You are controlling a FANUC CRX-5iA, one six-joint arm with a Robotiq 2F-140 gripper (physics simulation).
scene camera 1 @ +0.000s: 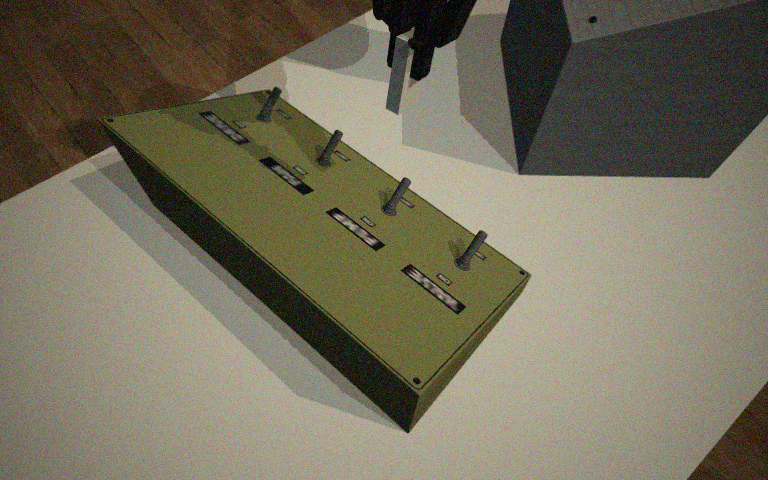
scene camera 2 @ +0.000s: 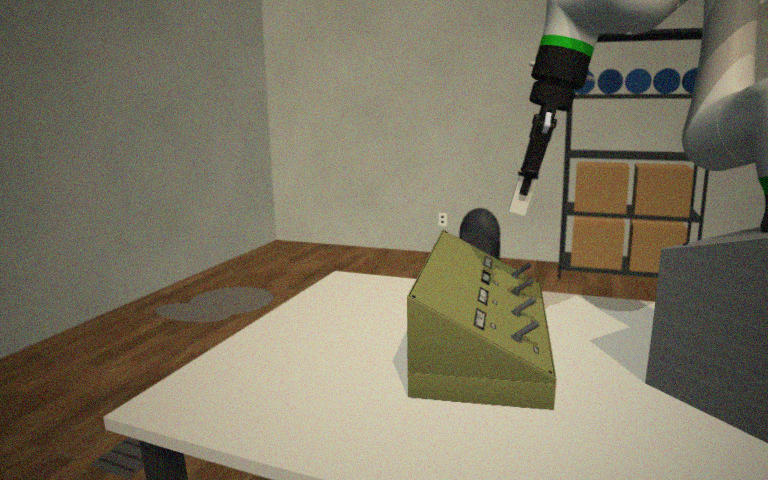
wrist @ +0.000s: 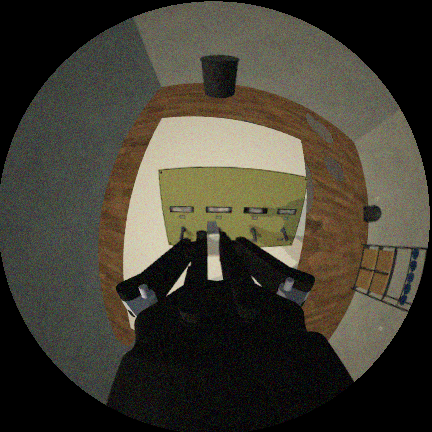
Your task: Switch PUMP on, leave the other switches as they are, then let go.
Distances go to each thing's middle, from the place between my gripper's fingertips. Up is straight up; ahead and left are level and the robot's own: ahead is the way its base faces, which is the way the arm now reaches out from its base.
My gripper is now 220 mm above the olive sloped switch panel (scene camera 1: 382,293), 70 mm to the left of it and 70 mm short of it.
